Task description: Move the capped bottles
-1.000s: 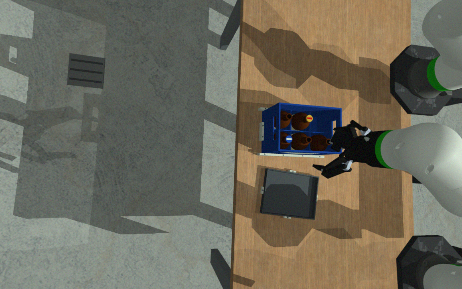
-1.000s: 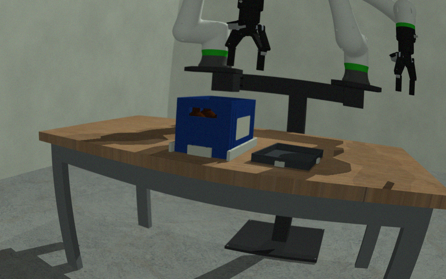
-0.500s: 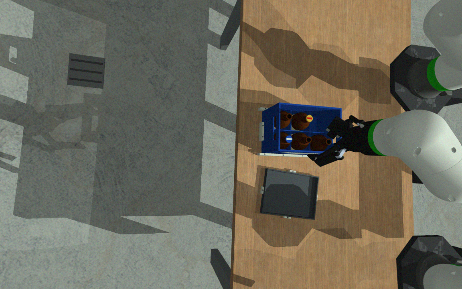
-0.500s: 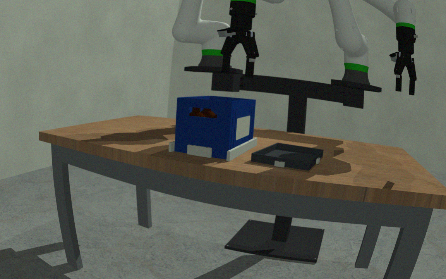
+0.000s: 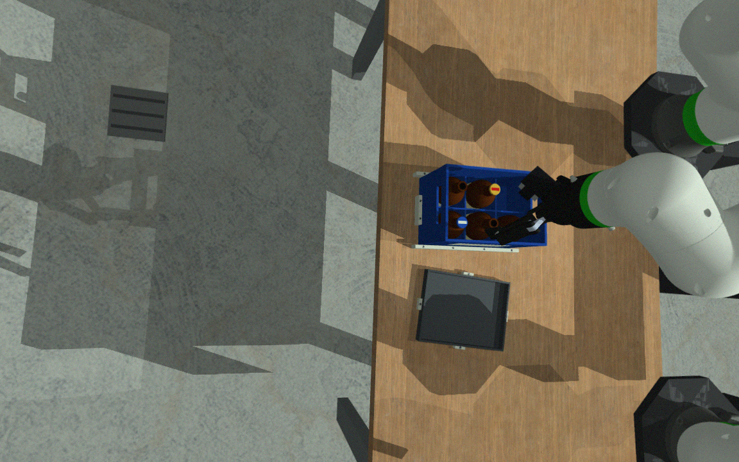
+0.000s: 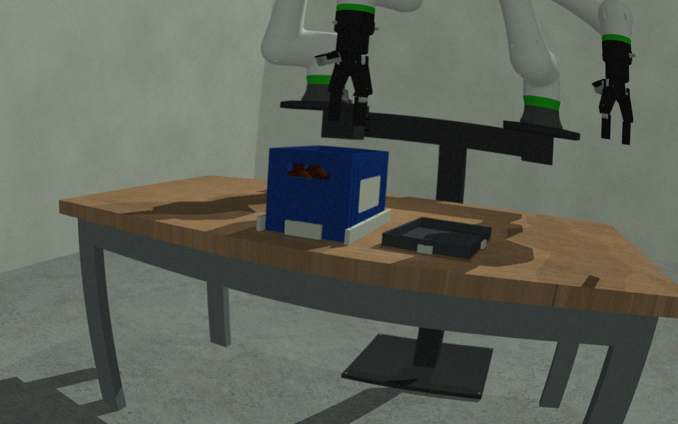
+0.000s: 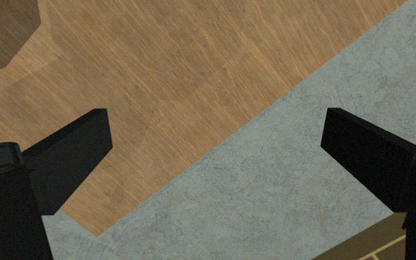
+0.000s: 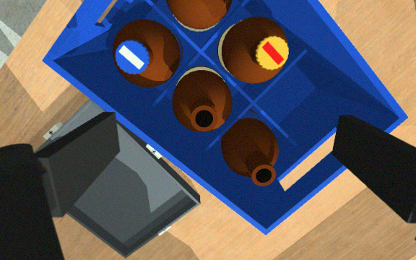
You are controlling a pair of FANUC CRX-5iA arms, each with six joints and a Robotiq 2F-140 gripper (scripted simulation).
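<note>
The yellow-capped bottle is 7 cm to the right of my right hand and 16 cm below it. Also, from my right hand: blue crate (3 cm to the right, 16 cm below); blue-capped bottle (8 cm ahead, 2 cm to the left, 16 cm below); brown bottle (8 cm ahead, 7 cm to the right, 16 cm below).
</note>
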